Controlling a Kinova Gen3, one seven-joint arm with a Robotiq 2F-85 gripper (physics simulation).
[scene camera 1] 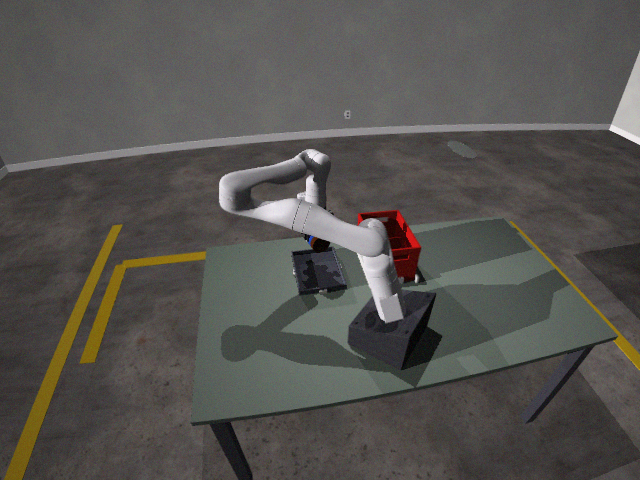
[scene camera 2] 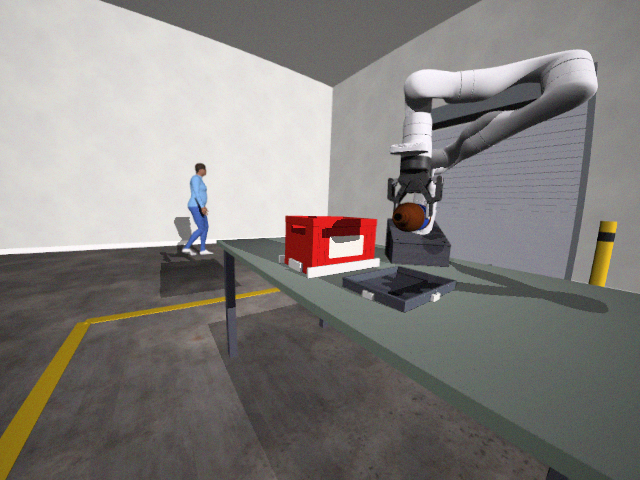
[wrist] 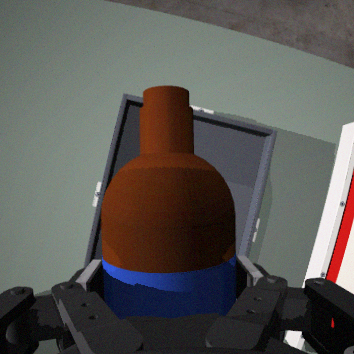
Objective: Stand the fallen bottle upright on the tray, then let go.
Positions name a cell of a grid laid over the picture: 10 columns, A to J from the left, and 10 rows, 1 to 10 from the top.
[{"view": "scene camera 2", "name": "gripper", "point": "G5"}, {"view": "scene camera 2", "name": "brown bottle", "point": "G5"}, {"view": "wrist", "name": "gripper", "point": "E8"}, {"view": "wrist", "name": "brown bottle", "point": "E7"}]
